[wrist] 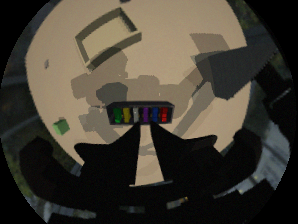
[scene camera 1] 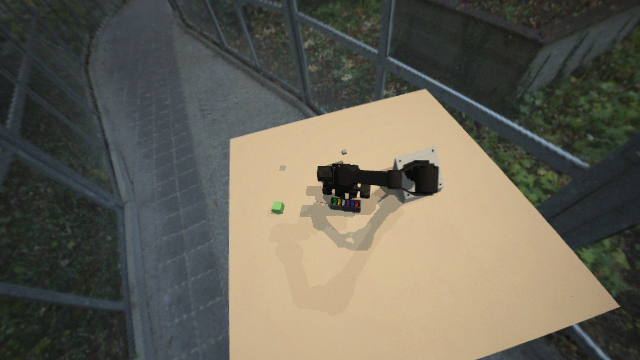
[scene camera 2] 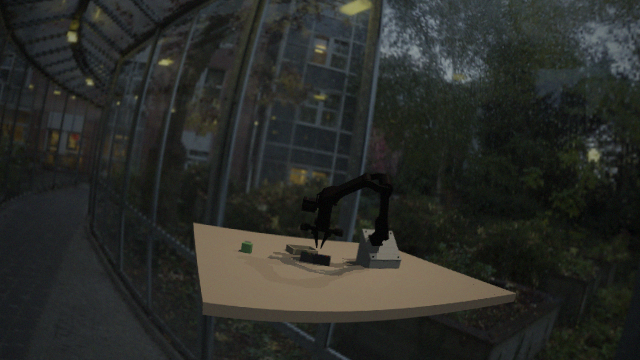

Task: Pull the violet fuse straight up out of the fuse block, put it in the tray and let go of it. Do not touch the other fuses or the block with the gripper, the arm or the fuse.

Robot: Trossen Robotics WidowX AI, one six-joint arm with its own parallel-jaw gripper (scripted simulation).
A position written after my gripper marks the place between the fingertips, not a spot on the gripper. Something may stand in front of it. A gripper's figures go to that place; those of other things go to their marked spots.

My gripper [wrist: 145, 123]: 0.10 m from the lens. A tray [wrist: 106, 35] is 0.22 m from the lens.
